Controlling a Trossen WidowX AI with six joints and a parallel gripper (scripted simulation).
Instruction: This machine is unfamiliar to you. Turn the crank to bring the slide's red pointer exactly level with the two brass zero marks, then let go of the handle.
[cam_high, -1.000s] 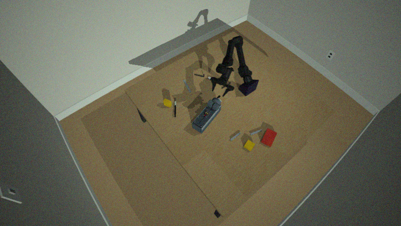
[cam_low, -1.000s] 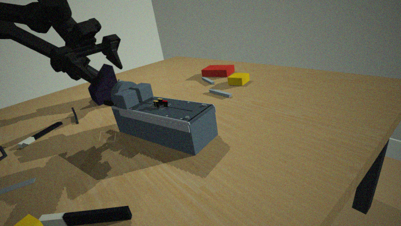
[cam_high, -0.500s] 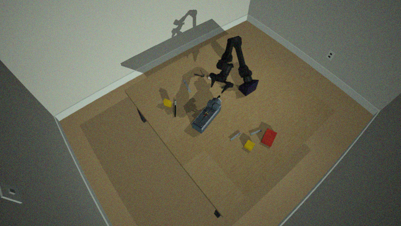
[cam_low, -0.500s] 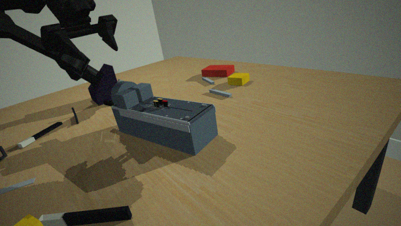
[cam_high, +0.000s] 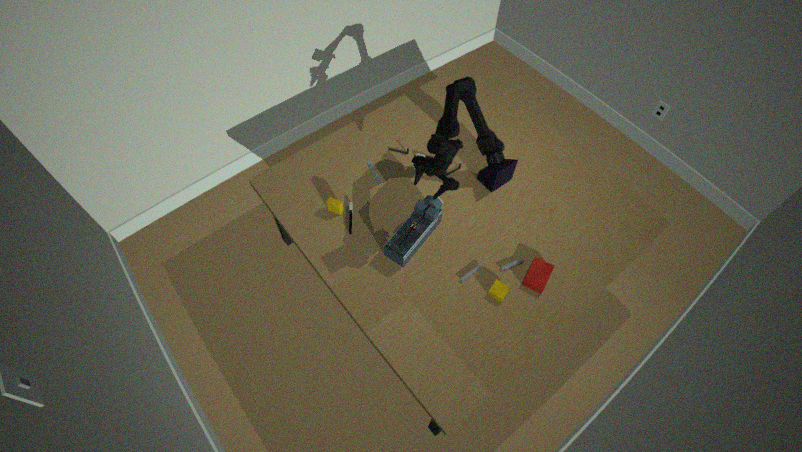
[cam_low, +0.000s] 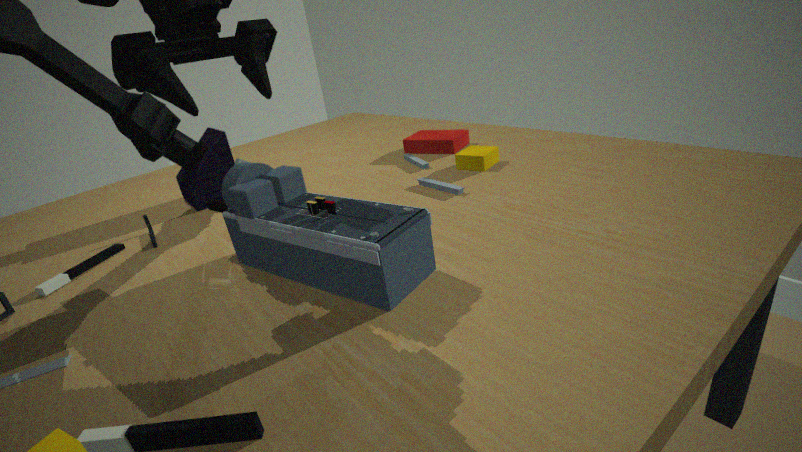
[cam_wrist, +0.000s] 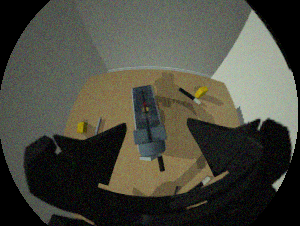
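My gripper tip is now 9 cm past the dark crank handle, 4 cm to the left of it and 14 cm above it. The rest, counted from my gripper tip: red pointer 9 cm ahead, 5 cm to the left, 12 cm below; then red block 25 cm behind, 43 cm to the left, 19 cm below; then grey bar 4 cm ahead, 32 cm to the right, 20 cm below.
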